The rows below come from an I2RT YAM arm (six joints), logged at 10 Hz.
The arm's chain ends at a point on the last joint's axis. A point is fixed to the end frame.
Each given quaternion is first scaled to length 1.
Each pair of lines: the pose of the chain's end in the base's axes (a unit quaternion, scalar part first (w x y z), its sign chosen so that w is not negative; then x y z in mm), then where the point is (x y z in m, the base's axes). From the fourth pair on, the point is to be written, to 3 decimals.
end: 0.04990, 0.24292, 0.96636, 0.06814, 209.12, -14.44, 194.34
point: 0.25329 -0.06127 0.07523
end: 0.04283, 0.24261, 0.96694, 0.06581, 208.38, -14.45, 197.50
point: 0.25086 -0.06135 0.07781
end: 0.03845, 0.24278, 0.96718, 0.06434, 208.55, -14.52, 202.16
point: 0.24994 -0.06150 0.08211
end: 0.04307, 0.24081, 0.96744, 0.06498, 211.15, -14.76, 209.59
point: 0.254 -0.062 0.090
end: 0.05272, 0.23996, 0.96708, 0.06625, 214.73, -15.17, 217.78
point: 0.260 -0.062 0.099
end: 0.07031, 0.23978, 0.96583, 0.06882, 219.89, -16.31, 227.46
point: 0.269 -0.064 0.111
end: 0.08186, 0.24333, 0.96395, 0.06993, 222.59, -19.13, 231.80
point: 0.274 -0.068 0.116
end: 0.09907, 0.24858, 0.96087, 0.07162, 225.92, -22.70, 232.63
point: 0.280 -0.072 0.119
